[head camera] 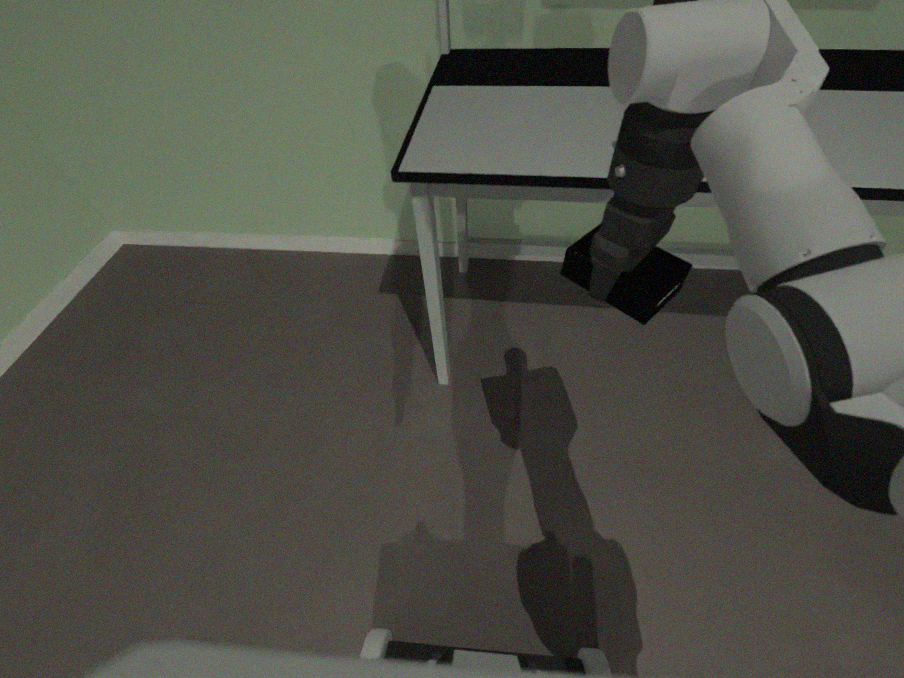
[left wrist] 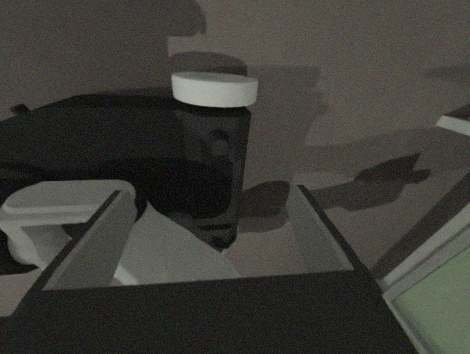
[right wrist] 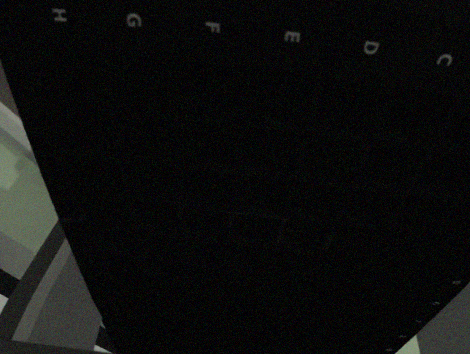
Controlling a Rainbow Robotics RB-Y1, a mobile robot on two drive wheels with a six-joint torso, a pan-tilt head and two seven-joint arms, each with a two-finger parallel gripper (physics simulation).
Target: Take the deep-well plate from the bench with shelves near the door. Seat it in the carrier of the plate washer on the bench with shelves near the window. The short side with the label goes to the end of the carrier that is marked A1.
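Places are measured from the robot's base along level axes (x back, y down, z right), in centimetres.
Pixels of known places: left gripper, fingertip midpoint: (left wrist: 213, 198); right gripper, fingertip midpoint: (head camera: 616, 277) (right wrist: 263, 191).
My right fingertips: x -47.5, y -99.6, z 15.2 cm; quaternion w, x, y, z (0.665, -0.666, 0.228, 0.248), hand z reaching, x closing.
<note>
Behind a point stands the place of what it marks.
A black deep-well plate (head camera: 654, 283) {x -42.6, y -103.4, z 17.8 cm} (right wrist: 240, 150) {x -45.0, y -103.4, z 19.1 cm} is in my right gripper (head camera: 604, 280) {x -47.5, y -99.6, z 15.2 cm} (right wrist: 265, 260), which is shut on it. In the head camera the plate appears tilted, in front of the bench's front edge with floor behind it. In the right wrist view it fills most of the picture, very dark, with pale letters H to C along the top and small marks at the lower right edge. Its label cannot be made out. My left gripper (left wrist: 213, 198) {x 2.7, y -48.6, z -25.3 cm} is open and empty. The plate washer and its carrier do not show in these views.
A bench (head camera: 511, 131) {x -105.3, y -91.6, z 2.6 cm} with a pale top, black edge and white legs stands against the green wall (head camera: 219, 109) {x -171.2, y -71.3, z -111.8 cm}; I cannot tell which bench it is. A white skirting (head camera: 255, 240) {x -170.5, y -6.0, z -125.4 cm} runs along the wall. Parts of the robot's body (left wrist: 215, 90) {x 0.7, y -19.9, z -27.3 cm} show beyond the left fingers.
</note>
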